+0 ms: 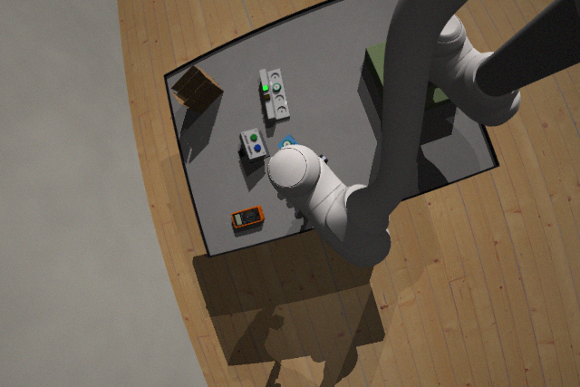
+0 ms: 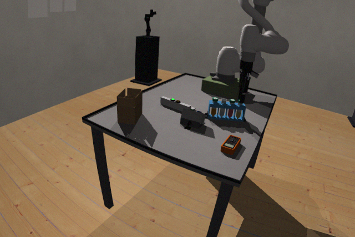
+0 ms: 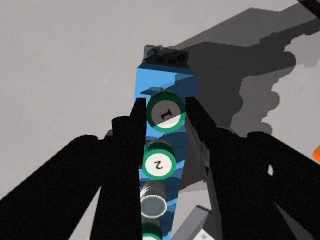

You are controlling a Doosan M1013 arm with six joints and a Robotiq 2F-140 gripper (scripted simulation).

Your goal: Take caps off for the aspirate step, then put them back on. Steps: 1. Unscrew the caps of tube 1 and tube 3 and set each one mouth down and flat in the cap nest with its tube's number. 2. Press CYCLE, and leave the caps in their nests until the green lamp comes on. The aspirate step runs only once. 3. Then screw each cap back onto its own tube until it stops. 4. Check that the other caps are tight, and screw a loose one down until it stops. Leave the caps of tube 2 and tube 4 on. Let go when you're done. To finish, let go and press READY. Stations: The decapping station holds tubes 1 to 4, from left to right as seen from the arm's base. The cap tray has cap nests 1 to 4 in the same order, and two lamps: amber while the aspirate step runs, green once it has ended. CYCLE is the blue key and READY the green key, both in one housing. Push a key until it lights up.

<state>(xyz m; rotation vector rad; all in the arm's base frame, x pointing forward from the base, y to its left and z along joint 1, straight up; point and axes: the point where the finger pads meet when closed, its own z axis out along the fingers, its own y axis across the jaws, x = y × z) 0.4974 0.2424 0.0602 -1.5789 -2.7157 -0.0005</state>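
The cap 1 is 30 mm below my hand. Also, from my hand: cap 2: 20 mm ahead, 50 mm to the right, 40 mm below; key housing: 200 mm ahead, 220 mm to the right, 100 mm below; blue key: 180 mm ahead, 190 mm to the right, 80 mm below.
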